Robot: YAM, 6 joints.
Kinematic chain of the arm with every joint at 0, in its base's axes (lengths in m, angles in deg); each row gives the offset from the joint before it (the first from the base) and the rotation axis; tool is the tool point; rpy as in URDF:
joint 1: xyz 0 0 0.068 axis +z
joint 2: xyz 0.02 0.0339 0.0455 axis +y
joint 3: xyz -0.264 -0.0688 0 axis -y
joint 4: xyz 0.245 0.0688 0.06 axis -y
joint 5: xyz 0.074 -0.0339 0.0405 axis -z
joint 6: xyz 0.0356 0 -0.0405 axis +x
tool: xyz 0 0 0 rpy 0 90 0
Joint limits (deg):
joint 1: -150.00..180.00
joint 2: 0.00..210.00
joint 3: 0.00..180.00
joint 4: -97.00..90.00
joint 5: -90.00..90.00
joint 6: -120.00..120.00
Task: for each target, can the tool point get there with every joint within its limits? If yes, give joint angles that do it. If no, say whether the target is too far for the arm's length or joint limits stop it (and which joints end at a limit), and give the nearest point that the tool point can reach.
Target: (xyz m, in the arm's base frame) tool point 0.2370 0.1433 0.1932
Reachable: yes | joints 30.96 80.43 26.51 44.50 -1.59 -28.67
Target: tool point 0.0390 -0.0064 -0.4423
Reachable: no: joint limits stop it (at a limit: joint 2) | nearest point 0.0874 -0.0143 -0.3430 | short by 0.111 m
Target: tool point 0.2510 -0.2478 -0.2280
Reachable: yes | joints -44.44 177.65 89.65 -1.79 1.96 53.48
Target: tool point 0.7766 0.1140 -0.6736
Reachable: no: too far | nearest point 0.4728 0.0694 -0.2985 | short by 0.485 m
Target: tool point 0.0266 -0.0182 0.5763
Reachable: yes | joints 101.62 46.33 113.43 -54.16 38.99 -65.80
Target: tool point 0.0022 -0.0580 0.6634
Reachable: yes | joints 67.81 52.43 116.50 5.60 42.21 37.24
